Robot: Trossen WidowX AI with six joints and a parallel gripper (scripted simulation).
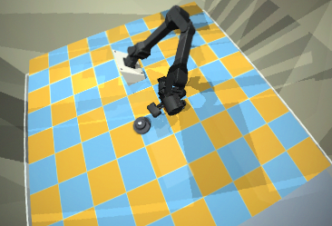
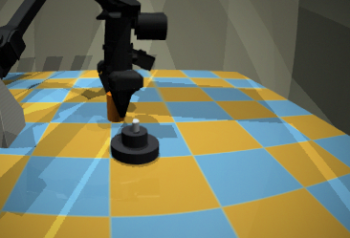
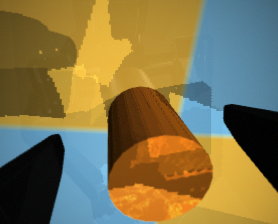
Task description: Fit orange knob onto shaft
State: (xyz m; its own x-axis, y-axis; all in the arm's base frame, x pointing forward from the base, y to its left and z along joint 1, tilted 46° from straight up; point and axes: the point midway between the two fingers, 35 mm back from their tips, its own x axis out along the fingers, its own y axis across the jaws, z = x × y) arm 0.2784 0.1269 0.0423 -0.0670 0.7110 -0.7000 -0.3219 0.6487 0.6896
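Now: the orange knob 2 cm above my gripper tip. The rest, counted from my gripper tip: round pedestal 15 cm to the right, 4 cm ahead, 1 cm above.
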